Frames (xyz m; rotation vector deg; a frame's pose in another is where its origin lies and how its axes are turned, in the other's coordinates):
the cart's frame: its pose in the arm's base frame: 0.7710 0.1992 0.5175 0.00 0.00 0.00
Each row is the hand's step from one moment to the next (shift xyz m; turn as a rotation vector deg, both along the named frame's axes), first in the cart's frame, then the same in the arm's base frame.
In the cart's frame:
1: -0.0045 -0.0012 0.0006 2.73 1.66 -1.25
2: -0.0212 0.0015 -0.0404 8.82 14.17 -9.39
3: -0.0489 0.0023 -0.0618 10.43 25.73 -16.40
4: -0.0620 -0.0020 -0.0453 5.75 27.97 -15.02
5: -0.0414 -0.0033 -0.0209 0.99 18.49 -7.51
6: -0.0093 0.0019 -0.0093 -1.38 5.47 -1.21
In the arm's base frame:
1: -0.0045 -0.0012 0.0006 2.73 1.66 -1.25
2: -0.0212 0.0015 -0.0404 8.82 14.17 -9.39
3: -0.0489 0.0023 -0.0618 10.43 25.73 -16.40
4: -0.0620 -0.0020 -0.0453 5.75 27.97 -15.02
5: -0.0414 -0.0033 -0.0209 0.99 18.49 -7.51
6: -0.0093 0.0019 -0.0093 -1.38 5.47 -1.21

